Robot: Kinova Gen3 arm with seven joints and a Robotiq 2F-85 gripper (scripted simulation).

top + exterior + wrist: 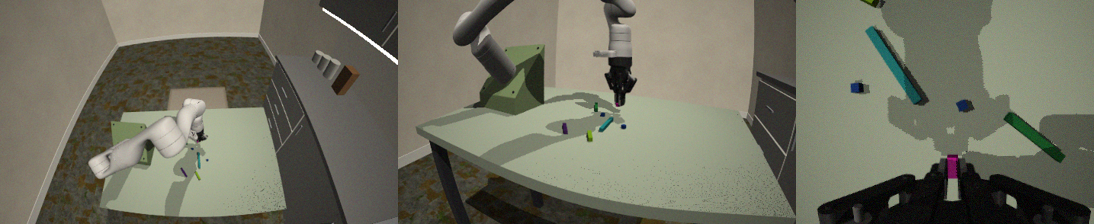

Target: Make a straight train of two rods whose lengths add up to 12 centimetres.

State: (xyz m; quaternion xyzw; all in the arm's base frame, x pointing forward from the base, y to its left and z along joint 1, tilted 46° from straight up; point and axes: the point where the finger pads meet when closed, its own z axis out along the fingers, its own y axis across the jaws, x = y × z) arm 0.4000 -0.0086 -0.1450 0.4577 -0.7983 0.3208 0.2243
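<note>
My hand is 90 mm past the green rod, 20 mm to the right of it and 40 mm above it. Also, from my hand: magenta rod 20 mm below; purple rod 80 mm behind, 200 mm to the right, 40 mm below; turquoise rod 10 mm ahead, 120 mm to the right, 40 mm below.
</note>
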